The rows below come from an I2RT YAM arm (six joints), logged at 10 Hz.
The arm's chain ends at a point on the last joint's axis. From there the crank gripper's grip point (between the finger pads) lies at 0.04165 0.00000 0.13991 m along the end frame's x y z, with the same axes.
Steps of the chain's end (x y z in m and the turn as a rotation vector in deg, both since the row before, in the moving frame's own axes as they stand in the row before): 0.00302, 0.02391, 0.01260, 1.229, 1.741, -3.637; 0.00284, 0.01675, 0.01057, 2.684, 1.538, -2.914; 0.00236, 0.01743, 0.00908, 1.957, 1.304, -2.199; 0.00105, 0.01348, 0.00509, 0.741, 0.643, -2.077; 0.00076, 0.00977, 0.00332, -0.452, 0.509, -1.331; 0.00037, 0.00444, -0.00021, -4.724, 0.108, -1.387; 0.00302, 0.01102, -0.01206, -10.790, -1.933, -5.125; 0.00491, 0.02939, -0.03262, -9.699, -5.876, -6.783
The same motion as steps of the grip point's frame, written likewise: 0.00707, 0.01815, 0.01121, 1.229, 1.741, -3.637; 0.00636, 0.00802, 0.00920, 2.684, 1.538, -2.914; 0.00541, 0.01101, 0.00799, 1.957, 1.304, -2.199; 0.00256, 0.01014, 0.00459, 0.741, 0.643, -2.077; 0.00200, 0.00989, 0.00294, -0.452, 0.509, -1.331; 0.00076, 0.01495, -0.00072, -4.724, 0.108, -1.387; -0.00068, 0.03382, -0.01287, -10.790, -1.933, -5.125; -0.00842, 0.04918, -0.03070, -9.699, -5.876, -6.783
